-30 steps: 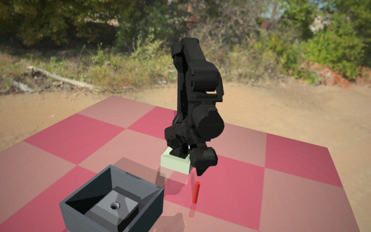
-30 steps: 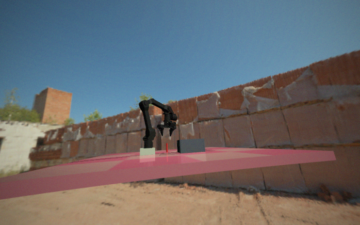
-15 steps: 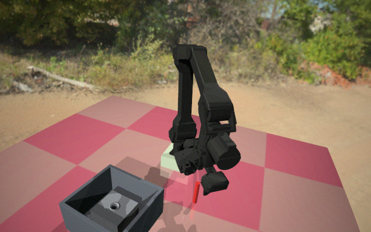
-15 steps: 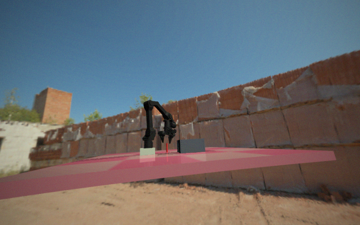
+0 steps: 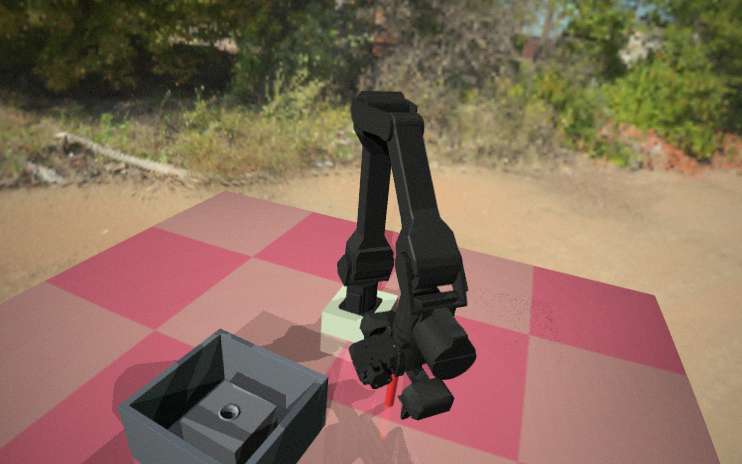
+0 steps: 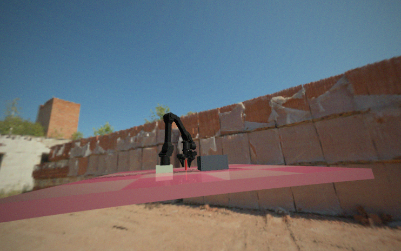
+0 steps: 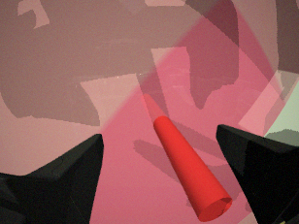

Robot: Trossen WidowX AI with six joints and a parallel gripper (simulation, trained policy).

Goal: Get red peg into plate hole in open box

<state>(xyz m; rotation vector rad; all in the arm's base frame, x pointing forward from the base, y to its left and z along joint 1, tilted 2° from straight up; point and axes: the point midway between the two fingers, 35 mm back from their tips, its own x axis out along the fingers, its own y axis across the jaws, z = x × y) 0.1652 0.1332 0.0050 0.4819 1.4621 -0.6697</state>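
My gripper tip is now 20 mm below the red peg. Also, from my gripper tip: grey plate 170 mm ahead, 170 mm to the right, 30 mm above; then grey box 170 mm ahead, 170 mm to the right, 10 mm above.
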